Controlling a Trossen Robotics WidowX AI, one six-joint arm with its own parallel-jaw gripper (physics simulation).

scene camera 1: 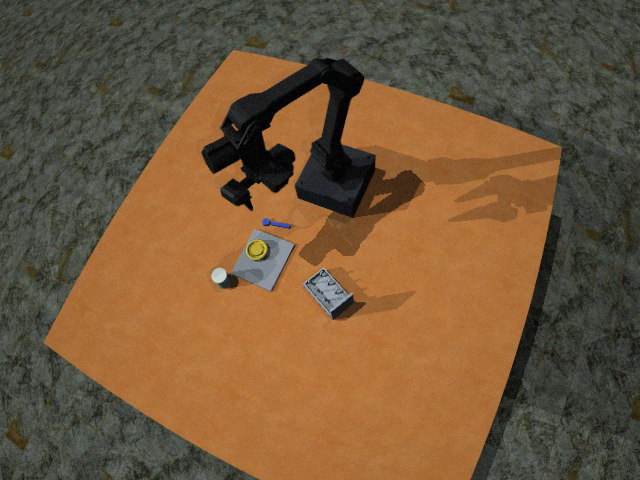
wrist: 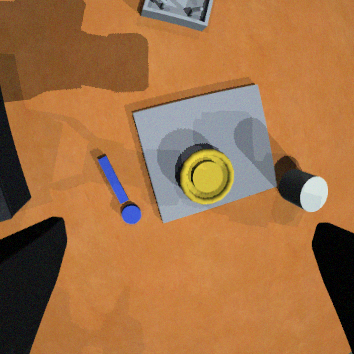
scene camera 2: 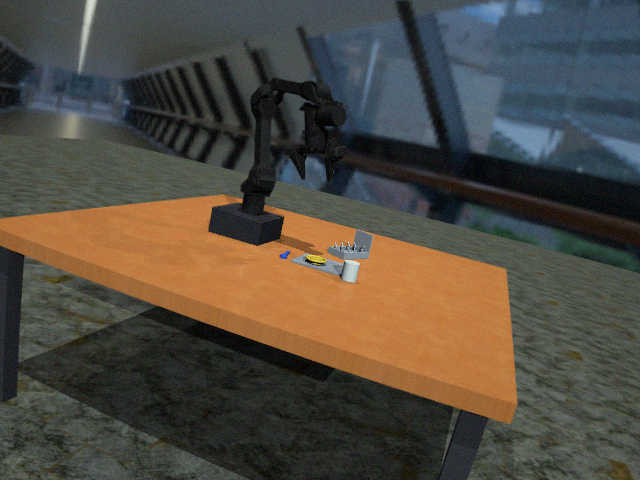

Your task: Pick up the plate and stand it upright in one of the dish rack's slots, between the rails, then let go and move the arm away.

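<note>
A yellow round plate (scene camera 1: 256, 249) (scene camera 2: 315, 259) (wrist: 208, 176) lies flat on a grey square board (scene camera 1: 279, 254) (scene camera 2: 331, 266) (wrist: 225, 100), near one edge of it. The grey dish rack (scene camera 1: 341, 308) (scene camera 2: 363, 242) (wrist: 172, 21) stands on the table apart from the board, with short rails inside and a taller panel at one end. Part of it is cut off in the wrist view. My gripper (scene camera 1: 266, 198) (scene camera 2: 316, 178) (wrist: 194, 235) is open and empty, pointing down, high above the table. In the wrist view the plate shows above the line between the fingertips.
A white cylinder (scene camera 1: 220, 277) (scene camera 2: 350, 271) (wrist: 313, 194) stands upright beside a corner of the board. A blue spoon-like object (scene camera 1: 279, 224) (scene camera 2: 284, 254) (wrist: 114, 179) lies on the table on the arm-base side of the board. The orange table's edges surround the scene.
</note>
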